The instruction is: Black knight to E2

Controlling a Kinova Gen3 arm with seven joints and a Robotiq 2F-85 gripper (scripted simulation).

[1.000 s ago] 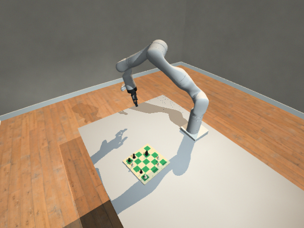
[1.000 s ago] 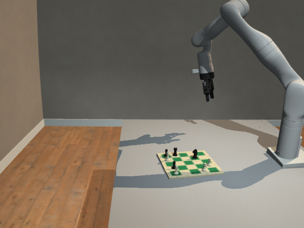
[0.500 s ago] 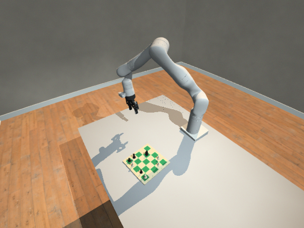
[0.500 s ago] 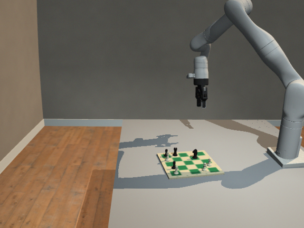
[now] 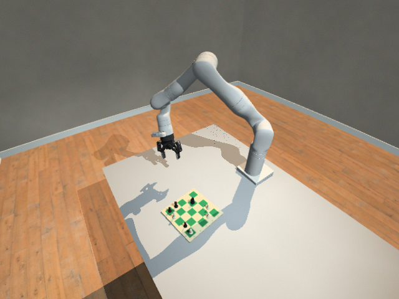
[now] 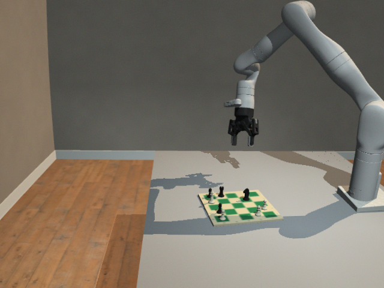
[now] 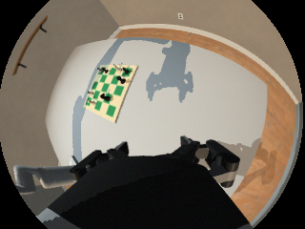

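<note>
Now: the black knight 2 cm ahead of my hand, 25 cm to the left of it and 10 cm below it. Also, from my hand: chessboard (5 cm ahead, 30 cm to the left, 12 cm below).
</note>
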